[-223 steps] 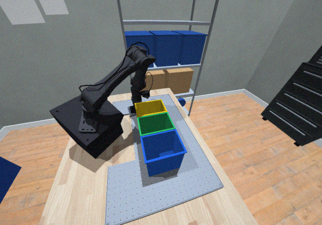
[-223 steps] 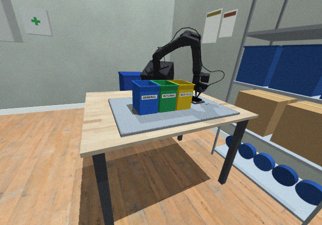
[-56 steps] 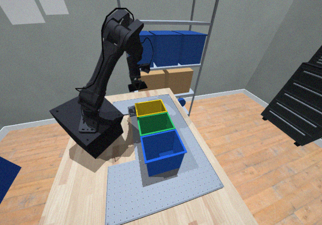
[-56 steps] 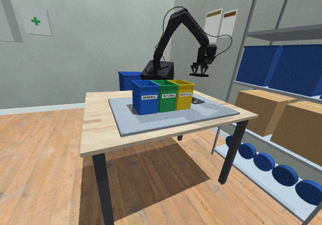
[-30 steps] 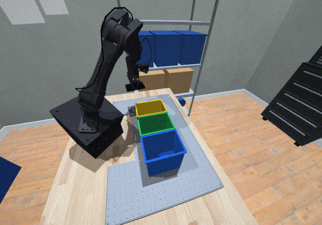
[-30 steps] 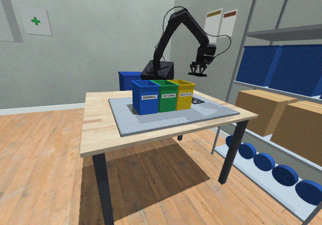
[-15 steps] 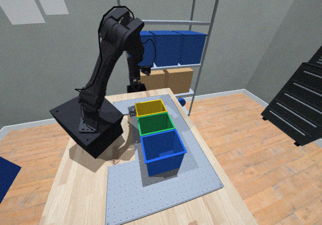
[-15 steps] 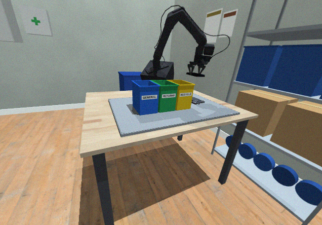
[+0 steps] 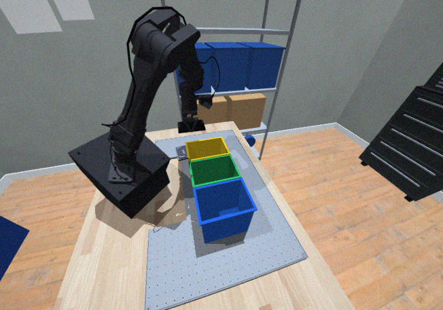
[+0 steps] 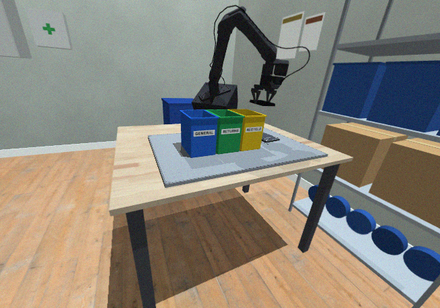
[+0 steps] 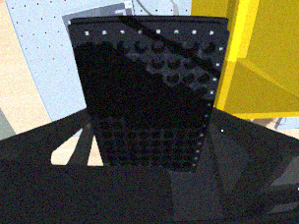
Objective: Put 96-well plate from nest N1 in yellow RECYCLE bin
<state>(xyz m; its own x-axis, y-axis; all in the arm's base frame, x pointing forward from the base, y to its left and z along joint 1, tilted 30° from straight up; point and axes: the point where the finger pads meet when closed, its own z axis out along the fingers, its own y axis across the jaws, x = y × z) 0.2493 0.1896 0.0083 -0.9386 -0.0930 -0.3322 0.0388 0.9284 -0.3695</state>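
Right now the yellow recycle bin is 50 mm ahead of my hand, 130 mm to the right of it and 130 mm below it. The rest, counted from my hand: green returns bin: 50 mm ahead, 270 mm to the right, 130 mm below; plate nest N1: 20 mm behind, 70 mm to the left, 220 mm below; black 96-well plate: right at my hand.
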